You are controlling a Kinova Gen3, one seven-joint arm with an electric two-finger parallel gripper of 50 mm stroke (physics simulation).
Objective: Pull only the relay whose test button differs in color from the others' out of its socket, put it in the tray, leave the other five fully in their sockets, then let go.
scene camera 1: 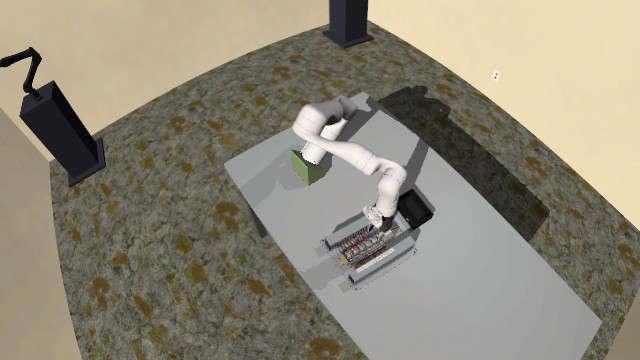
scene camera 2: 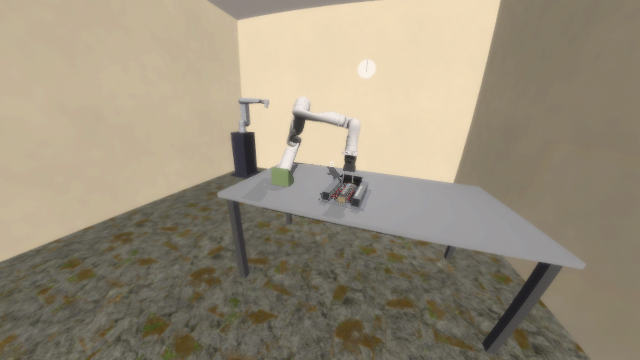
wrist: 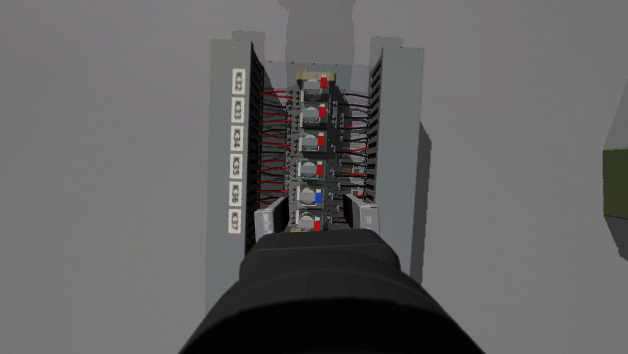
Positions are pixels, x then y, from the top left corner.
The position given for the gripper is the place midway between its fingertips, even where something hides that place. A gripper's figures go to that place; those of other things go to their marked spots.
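Gripper (wrist: 316, 207), 19 cm from the lens. Relay (wrist: 315, 85), 22 cm from the lens. Another relay (wrist: 314, 115), also 22 cm from the lens.
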